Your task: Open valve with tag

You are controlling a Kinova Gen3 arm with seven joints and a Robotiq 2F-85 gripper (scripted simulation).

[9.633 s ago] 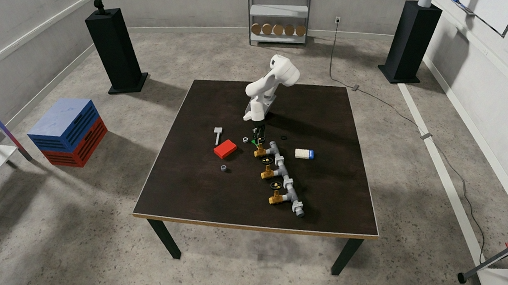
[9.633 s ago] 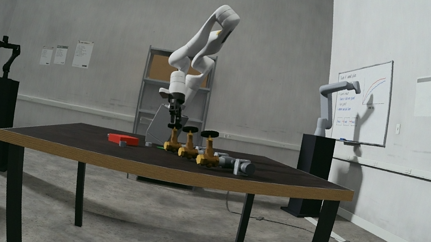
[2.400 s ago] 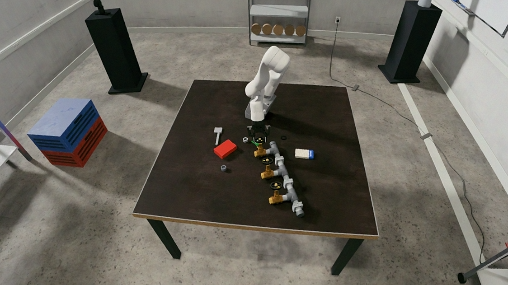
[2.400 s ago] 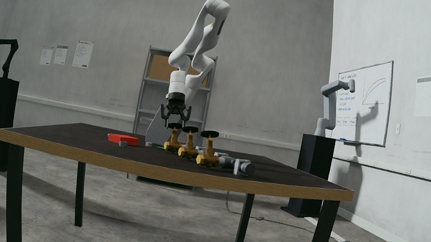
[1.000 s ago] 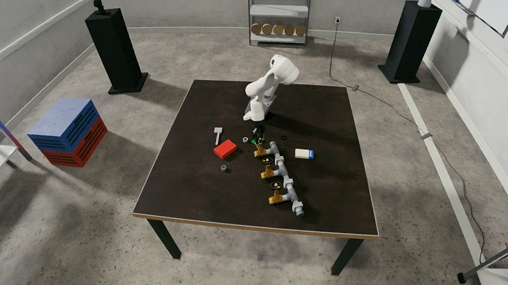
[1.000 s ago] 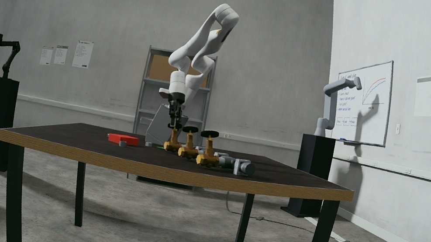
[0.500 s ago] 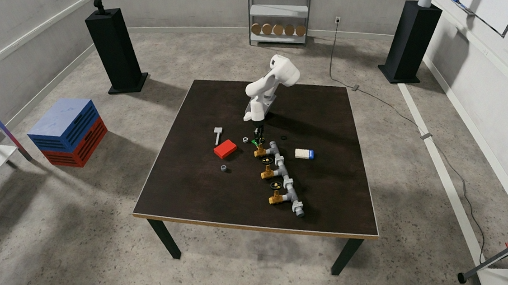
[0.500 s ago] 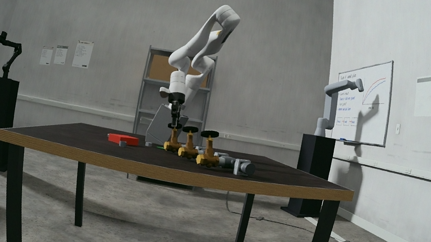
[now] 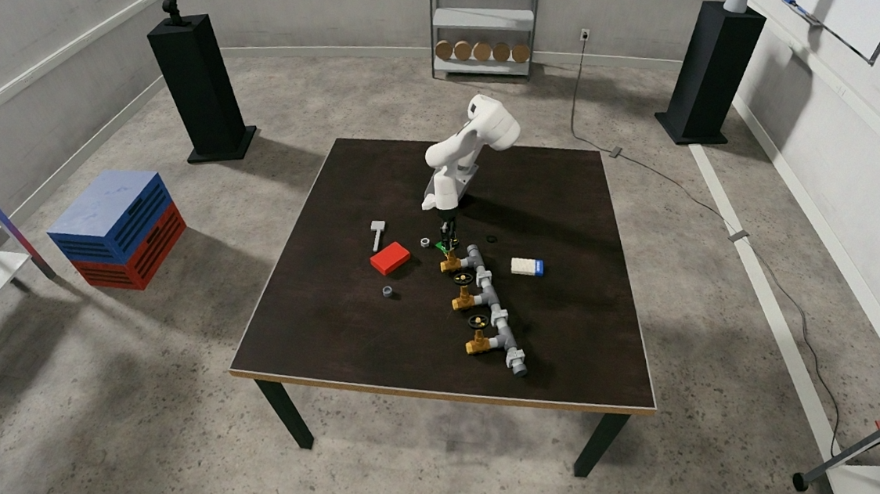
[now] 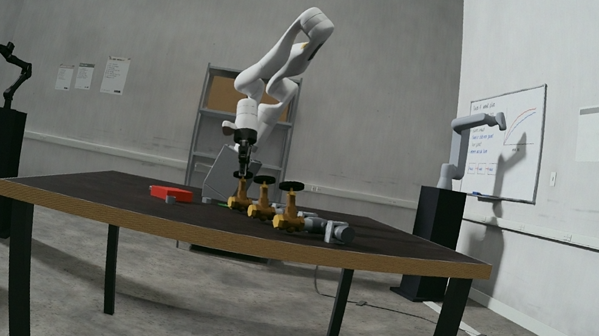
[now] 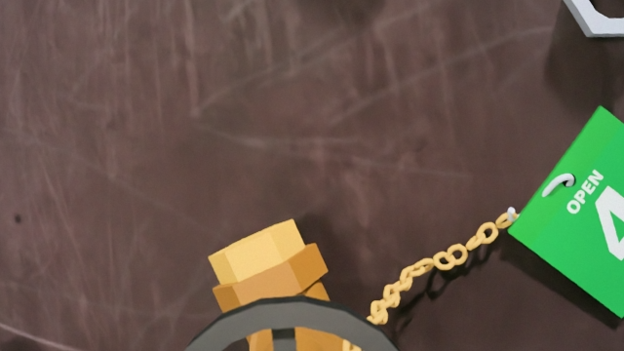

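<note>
Right now my hand is 90 mm past the green tag, 20 mm to the left of it and 110 mm above it. Also, from my hand: white-and-blue box 40 mm ahead, 270 mm to the left, 110 mm below; red block 30 mm behind, 220 mm to the right, 100 mm below; small grey ring 120 mm ahead, 220 mm to the right, 110 mm below.
</note>
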